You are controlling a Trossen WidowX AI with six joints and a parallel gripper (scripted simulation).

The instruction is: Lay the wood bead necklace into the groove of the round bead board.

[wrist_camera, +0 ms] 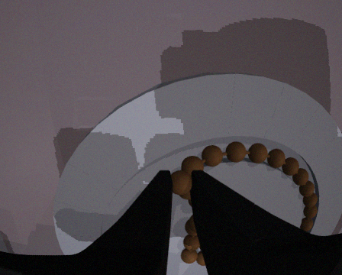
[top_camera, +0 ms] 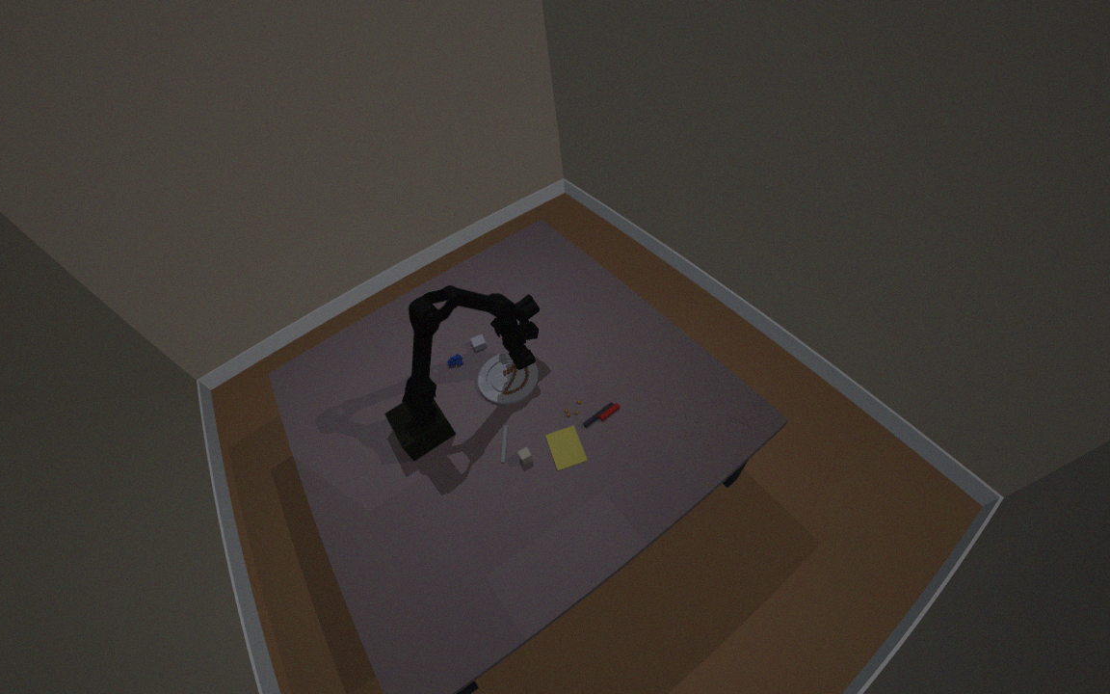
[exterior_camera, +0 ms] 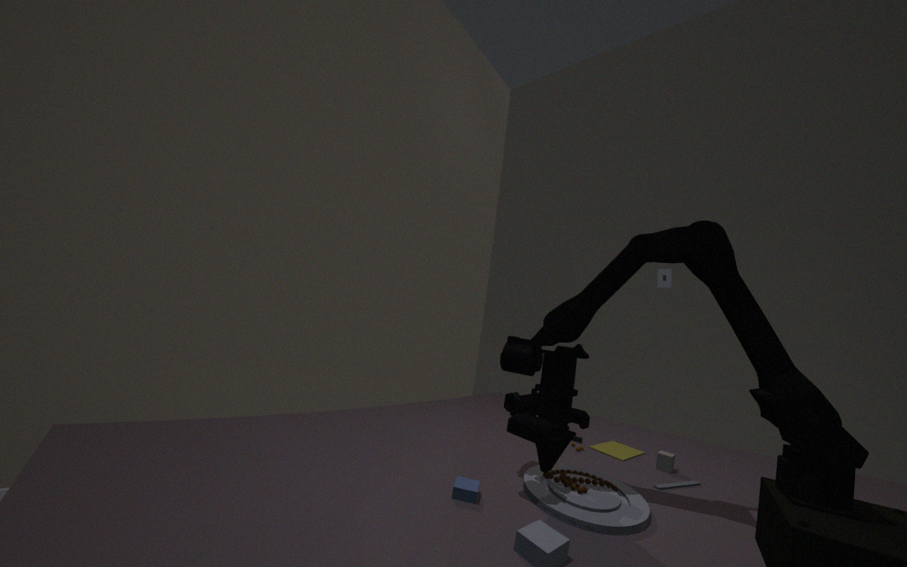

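The round bead board lies 6 cm behind my gripper tip, 2 cm to the right of it and 2 cm below it. Round my gripper tip: grey block 17 cm to the left, 5 cm behind, 2 cm below; then blue block 13 cm to the left, 8 cm ahead, 2 cm below; then thin stick 22 cm behind, 20 cm to the right, 3 cm below.
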